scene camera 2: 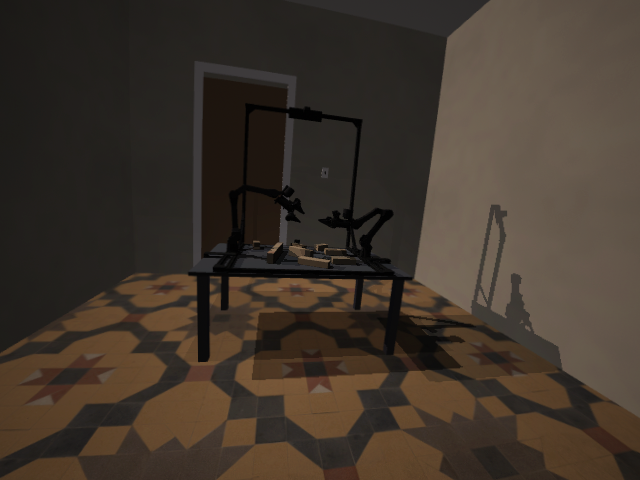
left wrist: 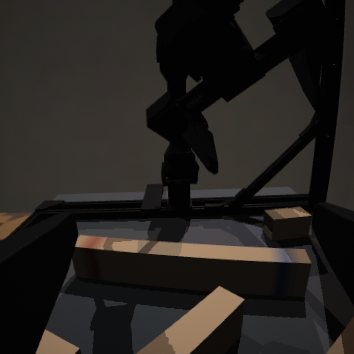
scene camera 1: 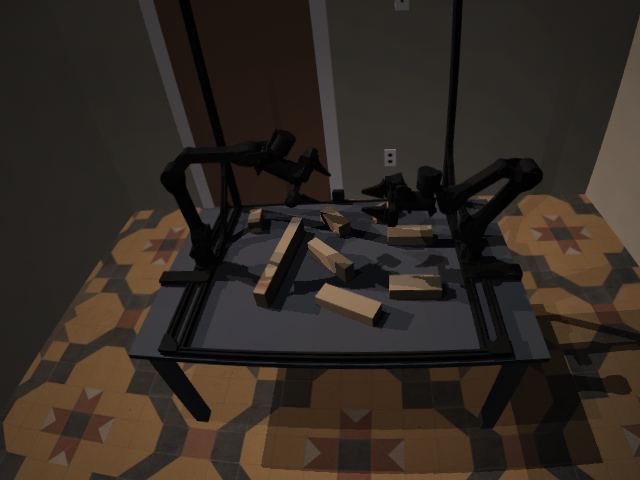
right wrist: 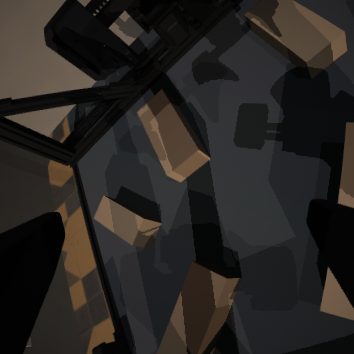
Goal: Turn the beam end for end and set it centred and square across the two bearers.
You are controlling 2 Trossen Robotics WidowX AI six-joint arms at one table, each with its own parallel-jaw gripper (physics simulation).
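Frame: origin at the left arm's base, x ahead, y left, z up, level; millimetres.
Where they show: left gripper, between the fingertips: (scene camera 2: 319,220) (left wrist: 196,219) (scene camera 1: 361,200) (right wrist: 189,1); right gripper, between the fingertips: (scene camera 2: 302,218) (left wrist: 261,143) (scene camera 1: 325,189) (right wrist: 187,217); left arm's base, origin of its link: (scene camera 2: 365,256) (scene camera 1: 470,256) (right wrist: 177,34); right arm's base, origin of its link: (scene camera 2: 232,251) (left wrist: 179,203) (scene camera 1: 206,262).
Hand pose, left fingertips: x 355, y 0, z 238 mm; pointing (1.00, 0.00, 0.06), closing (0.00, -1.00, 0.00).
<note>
Each offset is from my left fingertips to the top centre of the thing. "*": to the spot under its first point. Level surfaces: height alone.
The long beam {279 mm ahead, 2 mm right, 194 mm down} (scene camera 1: 279,260) (scene camera 2: 275,253) (left wrist: 190,267) lies on the table left of centre in scene camera 1, running front to back. Its red-banded end is nearest the front; its blue-banded end is at the back. Two parallel blocks at the right look like the bearers: the rear one {162 mm back, 120 mm right, 219 mm down} (scene camera 1: 409,236) (right wrist: 172,137) and the front one {155 mm back, 126 mm left, 219 mm down} (scene camera 1: 415,287) (right wrist: 300,37). The beam is off both. My left gripper (scene camera 1: 364,201) (left wrist: 196,219) is open and empty above the table's back right. My right gripper (scene camera 1: 323,188) (right wrist: 187,217) is open, empty, tilted downward, above the back middle.
Loose blocks lie between beam and bearers: a diagonal one {111 mm ahead, 8 mm left, 194 mm down} (scene camera 1: 330,258) close beside the beam, one in front {* 48 mm ahead, 204 mm left, 219 mm down} (scene camera 1: 347,303) and one behind (scene camera 1: 334,222). A small block {420 mm ahead, 230 mm right, 207 mm down} (scene camera 1: 254,221) (left wrist: 287,225) stands at the back left, another {80 mm back, 264 mm right, 213 mm down} (right wrist: 127,220) at the back right. Black rails edge the table {257 mm down} (scene camera 1: 330,338).
</note>
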